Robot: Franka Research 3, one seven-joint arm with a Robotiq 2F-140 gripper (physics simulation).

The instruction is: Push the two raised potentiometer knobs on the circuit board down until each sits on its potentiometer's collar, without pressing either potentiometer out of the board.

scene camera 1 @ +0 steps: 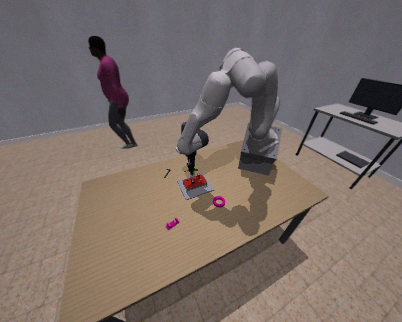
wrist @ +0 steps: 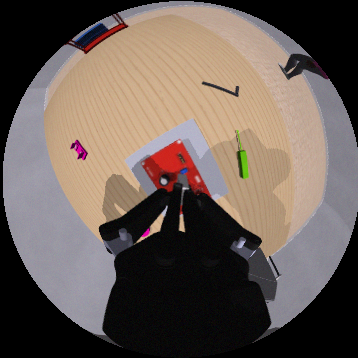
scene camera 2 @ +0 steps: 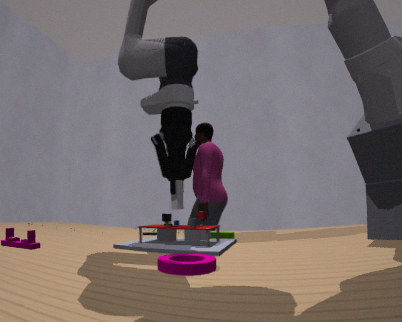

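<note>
The red circuit board [scene camera 1: 188, 185] [scene camera 2: 150, 226] [wrist: 167, 160] stands on posts above a grey base plate [scene camera 1: 190, 194] [scene camera 2: 125, 245] [wrist: 197, 131]. A knob with a black side [scene camera 2: 166, 217] [wrist: 164, 180] stands raised on its shaft at the left of the board in scene camera 2. A red knob [scene camera 2: 202, 215] stands raised at the right there; I cannot make it out in the wrist view, where the fingers cover part of the board. My gripper [scene camera 1: 192, 174] [scene camera 2: 177, 207] [wrist: 180, 180] is shut and empty, pointing down above the board, with its tips between the two knobs in scene camera 2 and apart from both.
A magenta ring [scene camera 1: 219, 201] [scene camera 2: 186, 264] lies near the base plate. A magenta bracket [scene camera 1: 172, 224] [scene camera 2: 20, 243] [wrist: 79, 150] lies farther off. A green screwdriver [wrist: 243, 164] and a black hex key [scene camera 1: 167, 173] [wrist: 221, 89] lie on the other side. A small blue part [scene camera 2: 176, 222] [wrist: 184, 171] stands on the board.
</note>
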